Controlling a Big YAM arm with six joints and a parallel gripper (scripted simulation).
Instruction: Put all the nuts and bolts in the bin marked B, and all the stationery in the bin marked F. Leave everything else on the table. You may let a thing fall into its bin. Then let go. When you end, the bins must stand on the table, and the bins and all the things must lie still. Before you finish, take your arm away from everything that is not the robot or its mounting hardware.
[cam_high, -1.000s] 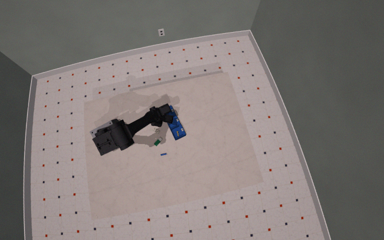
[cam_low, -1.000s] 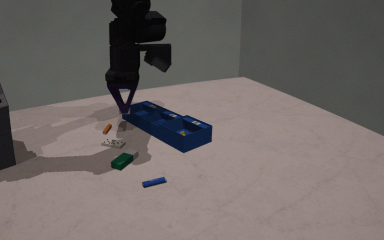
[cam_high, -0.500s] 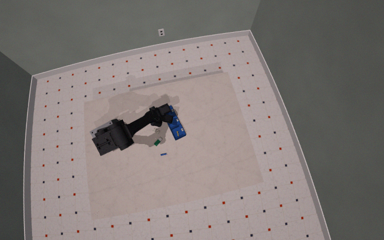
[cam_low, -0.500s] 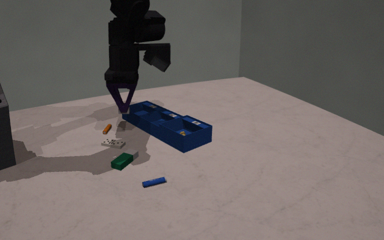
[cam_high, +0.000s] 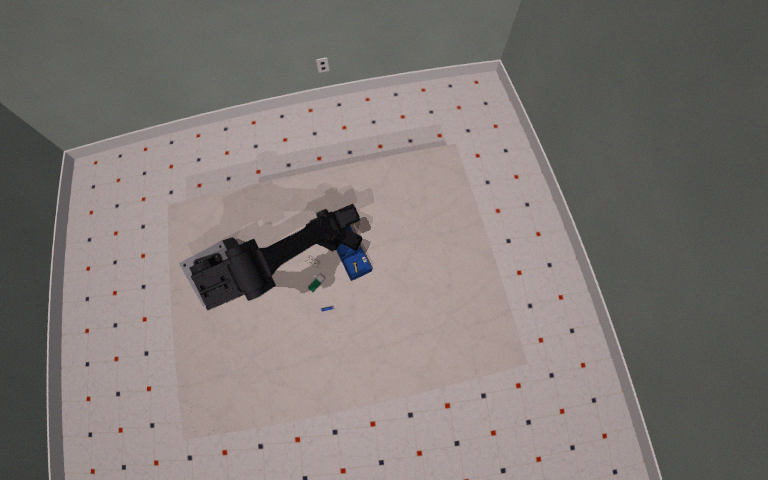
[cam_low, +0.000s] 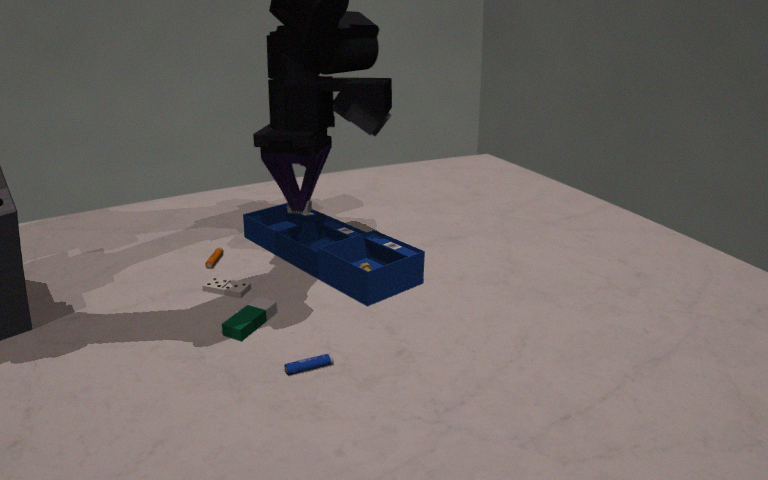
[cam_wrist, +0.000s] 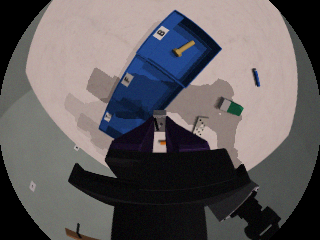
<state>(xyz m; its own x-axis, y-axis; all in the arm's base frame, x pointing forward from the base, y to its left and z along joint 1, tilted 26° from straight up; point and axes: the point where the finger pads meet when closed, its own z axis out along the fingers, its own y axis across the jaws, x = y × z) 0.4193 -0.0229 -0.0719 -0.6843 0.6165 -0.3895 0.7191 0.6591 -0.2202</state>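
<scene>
Now: the blue three-part bin 6 cm below my hand and 3 cm ahead of it. Round my hand: brass bolt: 9 cm to the right, 7 cm below, 4 cm ahead; white domino: 10 cm behind, 7 cm below, 2 cm to the right; grey metal piece: right at my hand.
</scene>
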